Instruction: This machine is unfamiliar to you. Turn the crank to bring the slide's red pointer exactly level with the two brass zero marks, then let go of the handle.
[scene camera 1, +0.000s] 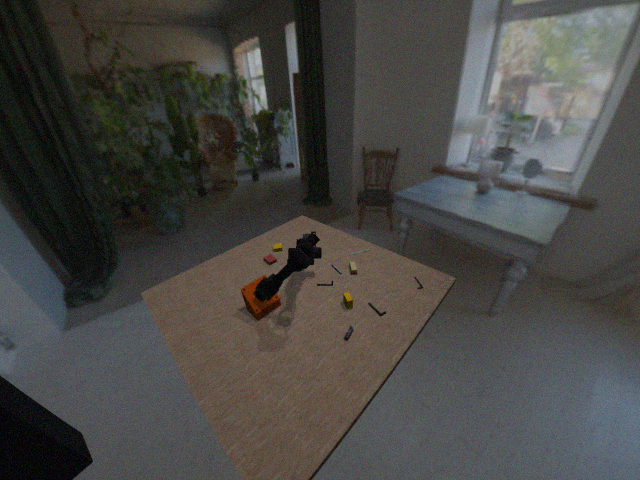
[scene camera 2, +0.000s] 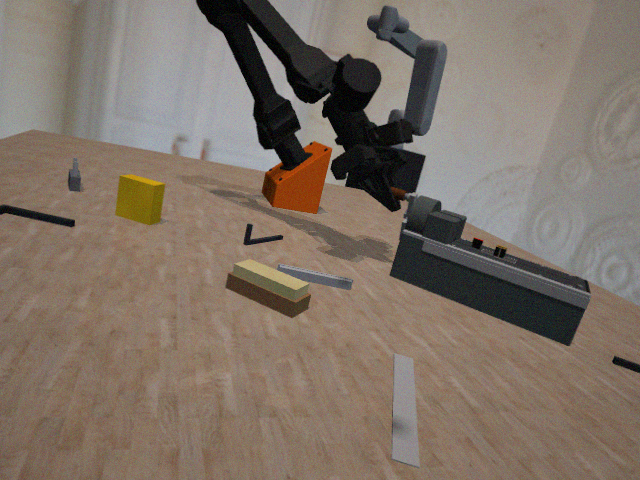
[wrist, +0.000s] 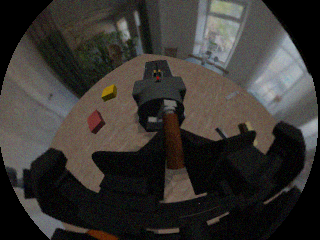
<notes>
In view: my gripper (scene camera 2: 396, 210), a brown handle (wrist: 174, 156), a yellow block (scene camera 2: 139, 199) and a tan-and-brown block (scene camera 2: 276, 290).
My gripper shows as well in the wrist view (wrist: 169, 130).
</notes>
